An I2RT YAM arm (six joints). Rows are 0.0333 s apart.
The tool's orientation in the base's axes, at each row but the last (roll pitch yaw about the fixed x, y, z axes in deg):
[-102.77, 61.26, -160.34]
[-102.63, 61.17, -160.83]
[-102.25, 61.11, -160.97]
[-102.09, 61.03, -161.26]
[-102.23, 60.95, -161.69]
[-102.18, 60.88, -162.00]
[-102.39, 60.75, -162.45]
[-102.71, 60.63, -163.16]
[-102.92, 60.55, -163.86]
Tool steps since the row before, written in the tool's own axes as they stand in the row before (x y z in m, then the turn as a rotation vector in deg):
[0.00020, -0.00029, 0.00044, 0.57, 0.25, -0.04]
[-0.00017, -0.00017, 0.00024, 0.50, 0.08, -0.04]
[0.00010, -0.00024, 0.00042, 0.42, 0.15, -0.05]
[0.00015, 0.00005, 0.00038, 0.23, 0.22, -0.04]
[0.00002, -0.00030, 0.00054, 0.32, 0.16, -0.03]
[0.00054, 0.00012, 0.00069, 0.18, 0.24, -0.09]
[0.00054, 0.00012, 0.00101, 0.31, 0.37, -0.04]
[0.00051, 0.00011, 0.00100, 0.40, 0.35, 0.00]
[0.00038, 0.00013, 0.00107, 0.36, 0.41, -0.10]
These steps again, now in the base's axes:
[-0.00008, -0.00055, -0.00009, -0.10, 0.07, -0.61]
[0.00007, -0.00026, 0.00020, -0.19, -0.01, -0.47]
[-0.00002, -0.00049, -0.00002, -0.11, 0.05, -0.43]
[0.00015, -0.00033, -0.00019, 0.04, 0.10, -0.30]
[0.00003, -0.00061, 0.00007, -0.04, 0.05, -0.35]
[0.00017, -0.00063, -0.00060, 0.05, 0.16, -0.26]
[0.00032, -0.00091, -0.00063, 0.11, 0.16, -0.44]
[0.00031, -0.00090, -0.00060, 0.07, 0.10, -0.52]
[0.00041, -0.00094, -0.00051, 0.09, 0.22, -0.50]

